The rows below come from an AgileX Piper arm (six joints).
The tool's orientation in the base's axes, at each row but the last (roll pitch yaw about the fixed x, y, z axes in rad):
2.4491, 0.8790, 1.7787
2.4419, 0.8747, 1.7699
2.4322, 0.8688, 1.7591
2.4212, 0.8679, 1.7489
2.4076, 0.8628, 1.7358
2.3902, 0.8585, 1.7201
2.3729, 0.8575, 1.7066
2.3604, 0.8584, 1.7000
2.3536, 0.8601, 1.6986
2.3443, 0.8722, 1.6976
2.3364, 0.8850, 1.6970
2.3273, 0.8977, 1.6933
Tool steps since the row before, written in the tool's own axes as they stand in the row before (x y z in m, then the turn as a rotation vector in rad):
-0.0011, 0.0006, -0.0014, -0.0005, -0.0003, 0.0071
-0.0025, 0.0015, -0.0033, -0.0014, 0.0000, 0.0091
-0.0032, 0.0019, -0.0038, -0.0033, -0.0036, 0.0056
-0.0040, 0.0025, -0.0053, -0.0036, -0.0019, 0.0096
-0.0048, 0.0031, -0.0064, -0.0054, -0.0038, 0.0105
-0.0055, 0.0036, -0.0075, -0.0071, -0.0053, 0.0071
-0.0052, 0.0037, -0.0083, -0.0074, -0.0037, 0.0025
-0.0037, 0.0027, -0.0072, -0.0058, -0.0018, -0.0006
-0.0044, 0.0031, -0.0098, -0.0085, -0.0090, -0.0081
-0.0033, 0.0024, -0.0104, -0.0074, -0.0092, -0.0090
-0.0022, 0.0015, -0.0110, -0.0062, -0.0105, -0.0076
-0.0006, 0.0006, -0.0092, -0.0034, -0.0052, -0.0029
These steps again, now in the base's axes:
-0.0005, 0.0003, 0.0018, 0.0052, -0.0037, -0.0032
-0.0012, 0.0009, 0.0042, 0.0070, -0.0050, -0.0034
-0.0012, 0.0009, 0.0051, 0.0022, -0.0069, -0.0017
-0.0019, 0.0014, 0.0067, 0.0064, -0.0078, -0.0027
-0.0023, 0.0017, 0.0081, 0.0060, -0.0105, -0.0026
-0.0028, 0.0020, 0.0094, 0.0026, -0.0110, -0.0004
-0.0035, 0.0026, 0.0095, 0.0002, -0.0082, 0.0027
-0.0035, 0.0025, 0.0074, -0.0011, -0.0046, 0.0038
-0.0052, 0.0034, 0.0093, -0.0112, -0.0075, 0.0060
-0.0063, 0.0040, 0.0083, -0.0121, -0.0066, 0.0055
-0.0075, 0.0044, 0.0072, -0.0119, -0.0073, 0.0033
-0.0068, 0.0041, 0.0047, -0.0052, -0.0042, 0.0015

